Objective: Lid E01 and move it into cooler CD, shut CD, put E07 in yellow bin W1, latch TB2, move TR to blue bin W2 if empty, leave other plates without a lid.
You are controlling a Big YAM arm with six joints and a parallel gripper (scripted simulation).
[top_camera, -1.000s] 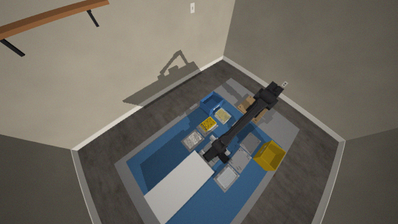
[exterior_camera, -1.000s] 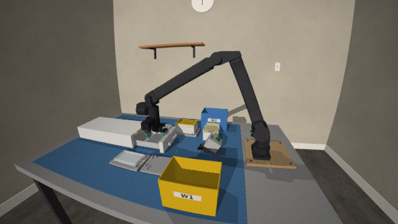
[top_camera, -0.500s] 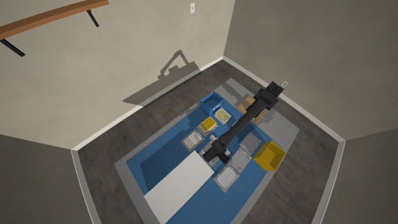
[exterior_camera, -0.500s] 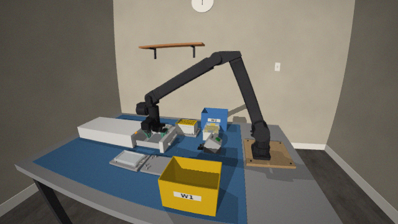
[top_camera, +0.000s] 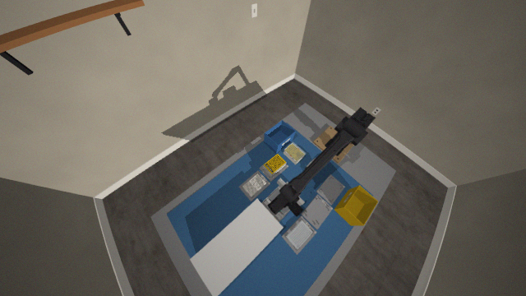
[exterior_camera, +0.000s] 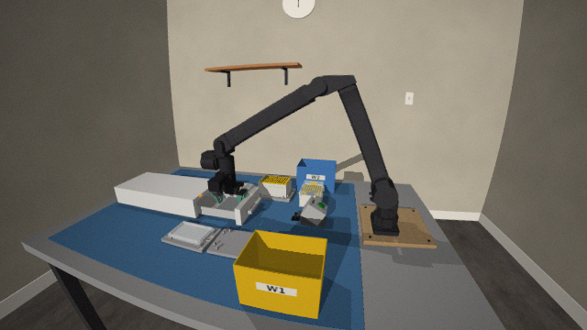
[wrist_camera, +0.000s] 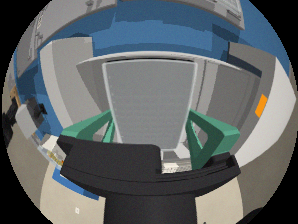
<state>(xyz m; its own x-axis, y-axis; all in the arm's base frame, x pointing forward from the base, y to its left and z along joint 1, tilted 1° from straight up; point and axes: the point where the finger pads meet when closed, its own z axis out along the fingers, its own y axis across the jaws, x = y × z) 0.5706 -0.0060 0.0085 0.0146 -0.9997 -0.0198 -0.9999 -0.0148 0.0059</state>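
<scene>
The black plate is right at my hand. The rest, counted from my hand: grey plate lid: right at my hand; cooler drawer: 40 mm ahead; white plate: 180 mm to the right, 50 mm ahead, 10 mm below.
</scene>
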